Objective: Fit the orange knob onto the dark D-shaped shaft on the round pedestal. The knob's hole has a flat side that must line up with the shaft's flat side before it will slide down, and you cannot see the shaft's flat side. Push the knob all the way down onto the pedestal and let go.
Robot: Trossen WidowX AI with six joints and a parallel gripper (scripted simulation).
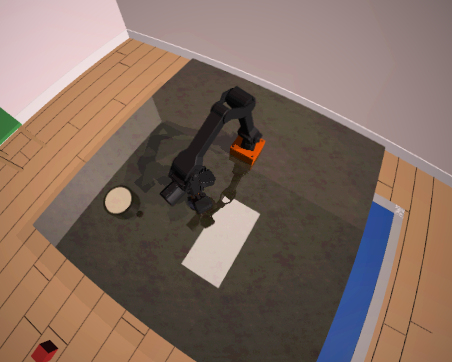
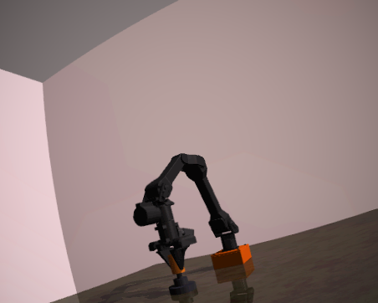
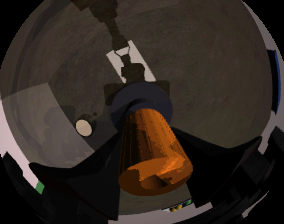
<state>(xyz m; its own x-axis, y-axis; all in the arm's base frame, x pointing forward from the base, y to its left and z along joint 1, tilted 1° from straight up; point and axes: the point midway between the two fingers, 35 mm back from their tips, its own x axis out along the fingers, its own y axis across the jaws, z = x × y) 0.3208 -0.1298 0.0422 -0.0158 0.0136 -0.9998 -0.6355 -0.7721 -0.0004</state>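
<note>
The orange knob lies 2 cm above my gripper tip. Also, from my gripper tip: dark round pedestal: 4 cm below.
</note>
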